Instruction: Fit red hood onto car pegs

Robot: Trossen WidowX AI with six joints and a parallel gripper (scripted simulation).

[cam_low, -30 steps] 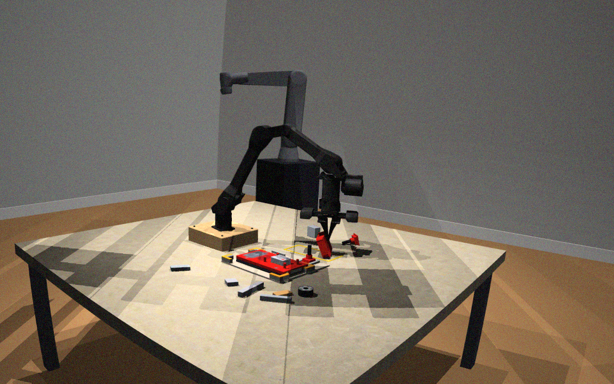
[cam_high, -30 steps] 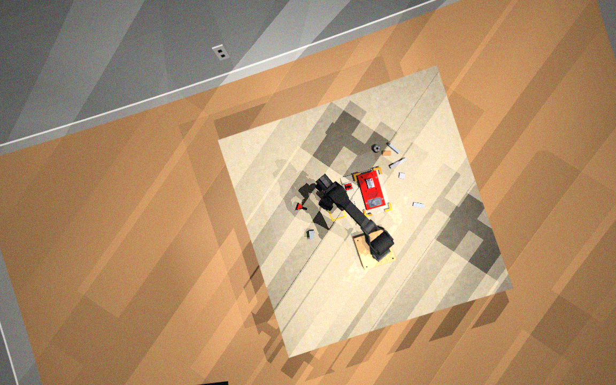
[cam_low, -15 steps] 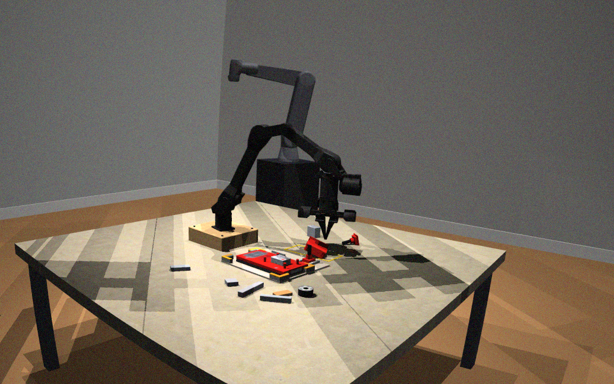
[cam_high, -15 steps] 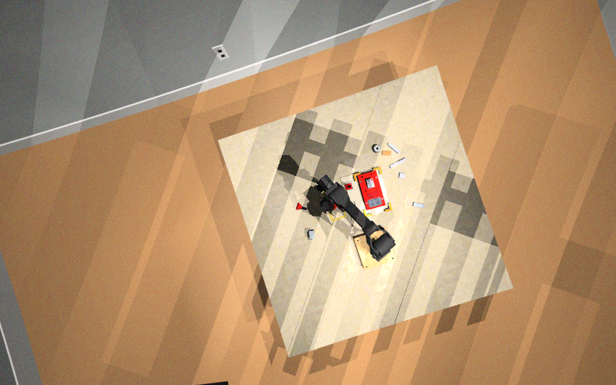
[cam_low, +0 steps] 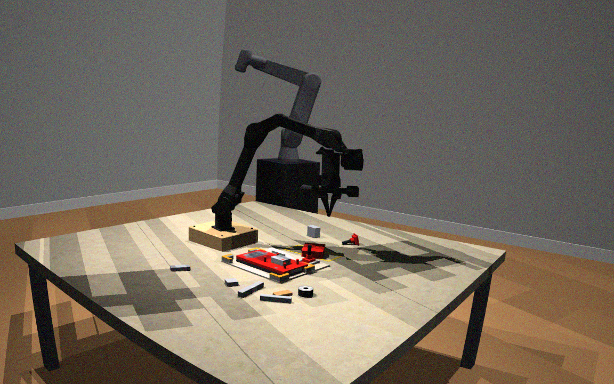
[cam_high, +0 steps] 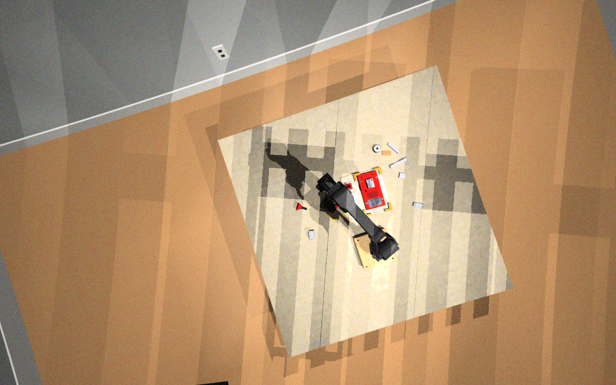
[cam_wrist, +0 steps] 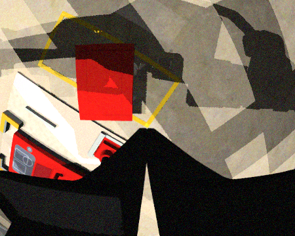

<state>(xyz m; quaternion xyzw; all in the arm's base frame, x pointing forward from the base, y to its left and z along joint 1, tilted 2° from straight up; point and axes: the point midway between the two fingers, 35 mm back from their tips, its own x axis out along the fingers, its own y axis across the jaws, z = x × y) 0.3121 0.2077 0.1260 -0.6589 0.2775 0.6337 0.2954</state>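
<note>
The red hood is 12 cm below my gripper tip, 4 cm behind it and 2 cm to the right of it. Round my gripper tip: wheel 29 cm to the right, 23 cm ahead, 13 cm below; grey engine block 22 cm to the right, 11 cm below, 4 cm ahead; wooden chip 34 cm to the right, 20 cm ahead, 13 cm below.
</note>
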